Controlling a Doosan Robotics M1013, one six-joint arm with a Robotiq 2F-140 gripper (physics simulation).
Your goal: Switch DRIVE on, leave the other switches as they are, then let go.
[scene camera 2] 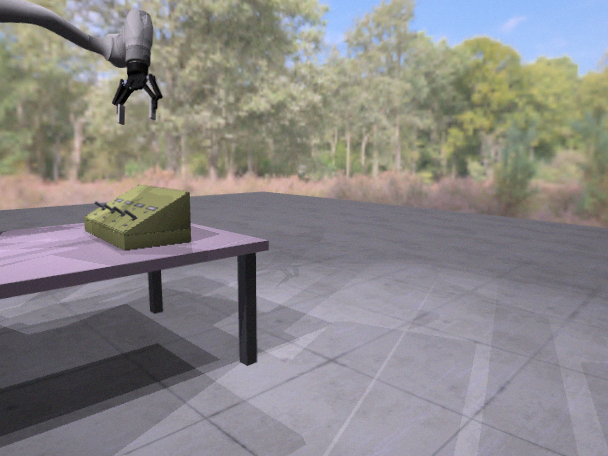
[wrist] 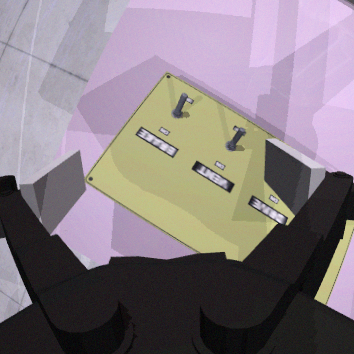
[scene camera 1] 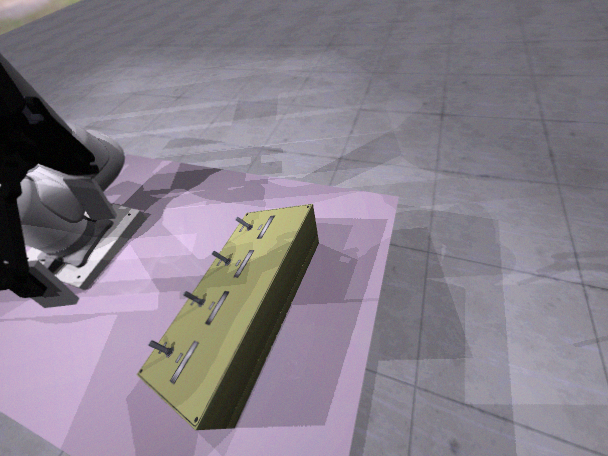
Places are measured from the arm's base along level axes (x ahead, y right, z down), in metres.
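Where they show: gripper, fingertip midpoint: (scene camera 2: pixel 136 121) (wrist: pixel 172 164) (scene camera 1: pixel 86 254); arm's base, origin of the base link: (scene camera 1: pixel 78 240).
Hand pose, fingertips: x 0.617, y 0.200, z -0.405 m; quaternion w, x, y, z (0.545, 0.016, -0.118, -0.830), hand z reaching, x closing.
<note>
Things, the pixels of their centre, and the offset from my fingertips. Level surfaces: height alone.
- olive switch box, body centre: (wrist: pixel 234 191) (scene camera 1: pixel 242 295) (scene camera 2: pixel 136 219) dx +0.047, dy -0.104, dz +0.374 m
- first label, body centre: (wrist: pixel 156 141) (scene camera 1: pixel 184 361) dx +0.006, dy +0.071, dz +0.312 m
- second label, body centre: (wrist: pixel 212 176) (scene camera 1: pixel 217 307) dx +0.028, dy -0.047, dz +0.312 m
- third label, body centre: (wrist: pixel 267 210) (scene camera 1: pixel 244 263) dx +0.049, dy -0.165, dz +0.312 m
- pink table, its level: dz +0.439 m
An olive switch box (scene camera 1: pixel 250 320) (scene camera 2: pixel 155 220) (wrist: pixel 150 185) with a sloping face carries several levers. In scene camera 1, the levers (scene camera 1: pixel 161 347) (scene camera 1: pixel 194 298) (scene camera 1: pixel 221 257) (scene camera 1: pixel 244 223) all tilt away from the labels. In the wrist view, the first label (wrist: pixel 157 142) seems to read BRAKE and the second label (wrist: pixel 213 176) VENT. The third label (wrist: pixel 268 210) is too blurred to read surely as DRIVE; its lever is hidden by the right finger. My gripper (scene camera 1: pixel 77 245) (scene camera 2: pixel 137 121) (wrist: pixel 172 164) is open and empty, high above the box.
The box stands on a pink table (scene camera 1: pixel 370 250) (scene camera 2: pixel 252 241) (wrist: pixel 195 30), near one edge. The arm's white base plate (scene camera 1: pixel 122 227) is behind the gripper in scene camera 1. Grey tiled floor (scene camera 1: pixel 500 150) (scene camera 2: pixel 400 350) surrounds the table.
</note>
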